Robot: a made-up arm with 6 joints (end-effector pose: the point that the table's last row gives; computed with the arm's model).
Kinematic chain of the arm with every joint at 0, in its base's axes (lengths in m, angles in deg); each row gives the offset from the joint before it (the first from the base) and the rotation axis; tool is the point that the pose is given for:
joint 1: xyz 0 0 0.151 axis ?
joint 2: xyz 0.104 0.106 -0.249 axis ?
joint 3: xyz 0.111 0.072 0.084 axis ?
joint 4: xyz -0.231 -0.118 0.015 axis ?
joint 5: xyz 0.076 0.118 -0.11 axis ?
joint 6: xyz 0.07 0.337 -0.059 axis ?
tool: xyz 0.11 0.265 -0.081
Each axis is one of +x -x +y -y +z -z.
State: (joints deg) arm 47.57 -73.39 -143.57 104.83 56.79 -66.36
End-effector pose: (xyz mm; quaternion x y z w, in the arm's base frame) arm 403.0 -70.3 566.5 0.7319 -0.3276 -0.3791 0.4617
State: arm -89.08 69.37 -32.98 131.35 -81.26 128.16
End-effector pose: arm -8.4 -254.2 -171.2 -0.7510 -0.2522 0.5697 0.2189
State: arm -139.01 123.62 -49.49 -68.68 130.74 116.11
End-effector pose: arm 67.5 117.3 794.5 0.0265 0.8303 0.5411 0.1306
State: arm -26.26 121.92 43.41 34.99 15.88 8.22
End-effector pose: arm 62.5 -459.8 -327.5 -0.1681 0.0915 -0.9605 0.2022
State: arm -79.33 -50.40 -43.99 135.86 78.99 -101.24
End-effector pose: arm 107.0 425.6 -457.5 -0.3430 -0.1377 0.1997 0.9075
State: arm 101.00 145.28 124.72 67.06 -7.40 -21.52
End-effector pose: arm 183.4 306.2 -95.7 0.2279 0.6575 -0.3455 0.6296
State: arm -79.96 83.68 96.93 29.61 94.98 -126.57
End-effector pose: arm 199.8 -9.8 -557.9 -0.7899 -0.0476 0.0334 0.6105
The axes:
joint 1: -x
joint 2: -z
joint 3: -y
joint 4: -z
joint 5: -x
joint 6: +y

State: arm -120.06 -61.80 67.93 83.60 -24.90 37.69
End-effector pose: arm 384.8 -438.1 269.3 -0.9608 0.0816 -0.0865 0.2506
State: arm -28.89 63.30 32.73 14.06 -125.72 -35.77
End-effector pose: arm -213.2 -21.2 362.0 0.6075 -0.6744 -0.4129 0.0757
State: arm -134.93 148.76 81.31 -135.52 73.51 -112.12
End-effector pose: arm -554.1 675.3 702.1 0.4544 -0.7301 0.2563 0.4413
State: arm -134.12 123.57 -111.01 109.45 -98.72 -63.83
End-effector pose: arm -528.9 252.4 -15.4 -0.3542 0.7807 -0.0552 0.5119
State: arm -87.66 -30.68 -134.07 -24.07 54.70 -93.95
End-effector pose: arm -260.0 -372.2 650.5 0.7107 -0.1674 0.5985 0.3296
